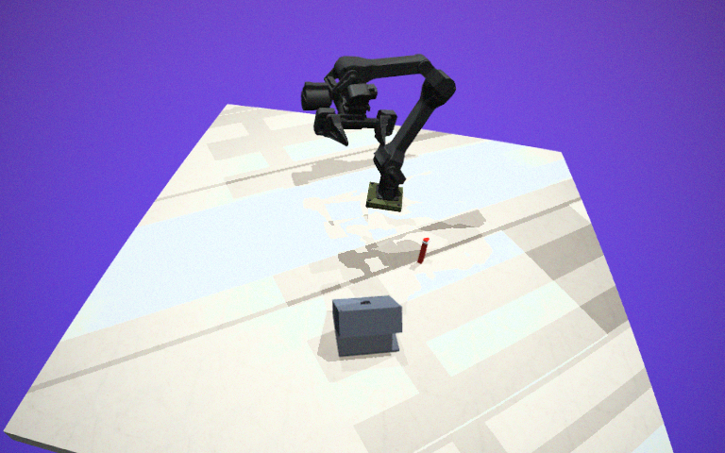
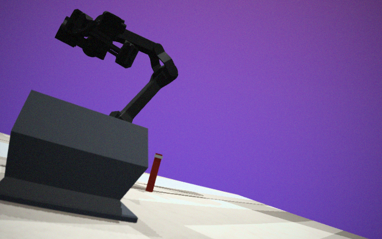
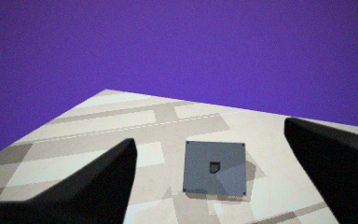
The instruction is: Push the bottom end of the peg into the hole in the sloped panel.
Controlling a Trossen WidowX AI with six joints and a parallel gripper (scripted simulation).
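Now: the red peg 30 mm ahead of my gripper tip, 170 mm to the left of it and 250 mm below it. Round my gripper tip: grey sloped panel block 240 mm ahead, 30 mm to the left, 270 mm below; flat grey base plate 260 mm ahead, 30 mm to the left, 310 mm below.
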